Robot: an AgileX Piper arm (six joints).
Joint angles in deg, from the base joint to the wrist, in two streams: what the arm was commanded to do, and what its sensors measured. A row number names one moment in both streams.
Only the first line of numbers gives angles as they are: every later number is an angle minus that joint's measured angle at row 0.
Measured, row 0:
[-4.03, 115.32, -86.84, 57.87, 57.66, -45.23]
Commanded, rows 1 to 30:
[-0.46, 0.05, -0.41, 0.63, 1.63, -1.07]
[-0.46, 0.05, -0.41, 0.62, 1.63, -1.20]
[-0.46, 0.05, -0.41, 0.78, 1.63, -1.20]
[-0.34, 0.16, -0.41, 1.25, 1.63, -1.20]
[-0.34, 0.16, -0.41, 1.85, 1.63, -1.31]
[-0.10, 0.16, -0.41, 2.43, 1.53, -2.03]
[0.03, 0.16, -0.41, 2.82, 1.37, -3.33]
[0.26, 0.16, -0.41, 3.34, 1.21, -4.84]
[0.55, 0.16, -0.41, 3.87, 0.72, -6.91]
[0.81, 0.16, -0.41, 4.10, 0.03, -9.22]
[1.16, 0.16, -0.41, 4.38, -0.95, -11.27]
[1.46, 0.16, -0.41, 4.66, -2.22, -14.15]
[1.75, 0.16, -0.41, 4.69, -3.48, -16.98]
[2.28, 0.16, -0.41, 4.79, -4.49, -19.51]
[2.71, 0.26, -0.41, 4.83, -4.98, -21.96]
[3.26, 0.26, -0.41, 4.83, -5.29, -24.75]
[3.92, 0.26, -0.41, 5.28, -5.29, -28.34]
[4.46, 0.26, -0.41, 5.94, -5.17, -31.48]
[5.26, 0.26, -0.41, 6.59, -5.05, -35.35]
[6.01, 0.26, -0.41, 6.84, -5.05, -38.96]
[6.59, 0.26, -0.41, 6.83, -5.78, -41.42]
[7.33, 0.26, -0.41, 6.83, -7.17, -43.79]
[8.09, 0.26, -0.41, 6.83, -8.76, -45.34]
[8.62, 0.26, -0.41, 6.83, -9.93, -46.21]
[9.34, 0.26, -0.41, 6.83, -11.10, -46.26]
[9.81, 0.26, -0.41, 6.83, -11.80, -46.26]
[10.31, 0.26, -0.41, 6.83, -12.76, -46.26]
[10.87, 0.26, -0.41, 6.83, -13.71, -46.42]
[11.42, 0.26, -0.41, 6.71, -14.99, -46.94]
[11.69, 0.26, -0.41, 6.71, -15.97, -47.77]
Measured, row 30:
[10.21, 0.19, 0.00, 6.21, -11.90, -44.99]
